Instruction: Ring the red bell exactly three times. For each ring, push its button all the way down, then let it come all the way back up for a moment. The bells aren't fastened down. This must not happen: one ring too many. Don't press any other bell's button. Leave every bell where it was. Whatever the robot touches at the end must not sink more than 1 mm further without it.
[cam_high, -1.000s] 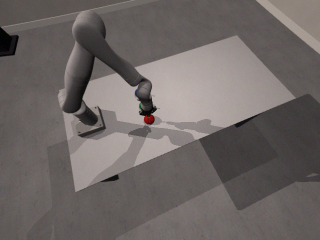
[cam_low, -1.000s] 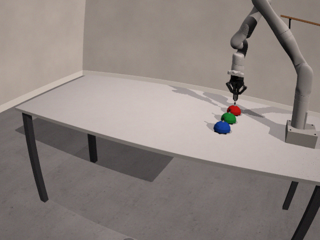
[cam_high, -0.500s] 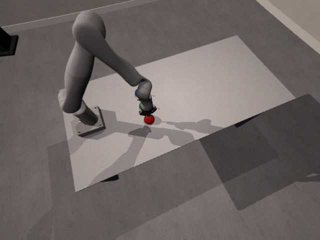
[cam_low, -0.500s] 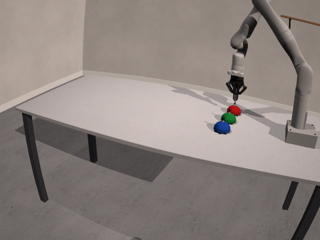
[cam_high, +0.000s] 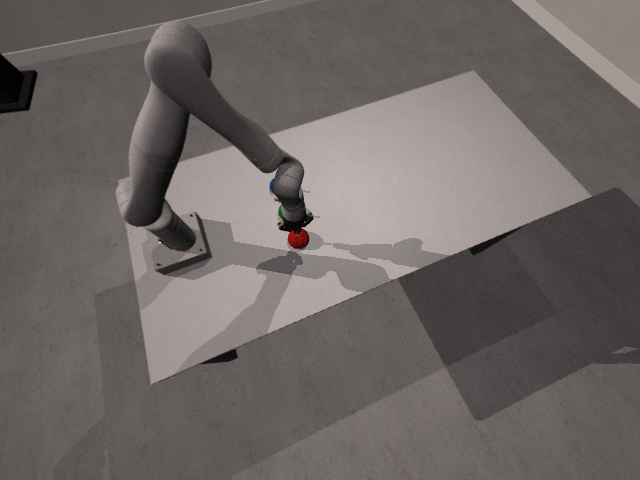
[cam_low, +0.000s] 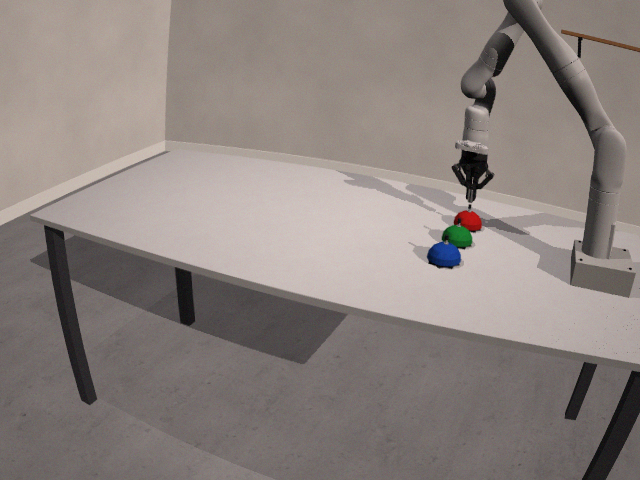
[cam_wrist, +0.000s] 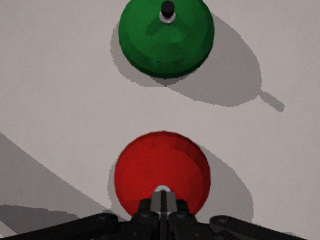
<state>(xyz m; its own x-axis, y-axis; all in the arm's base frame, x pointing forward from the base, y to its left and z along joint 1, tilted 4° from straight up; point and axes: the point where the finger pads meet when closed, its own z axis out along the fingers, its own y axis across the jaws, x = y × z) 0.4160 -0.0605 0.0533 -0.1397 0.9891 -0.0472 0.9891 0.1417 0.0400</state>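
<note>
Now: hand 50 mm above the red bell. Also, from my hand: blue bell: 40 mm behind, 260 mm to the left, 50 mm below; green bell: 20 mm behind, 130 mm to the left, 50 mm below.
</note>
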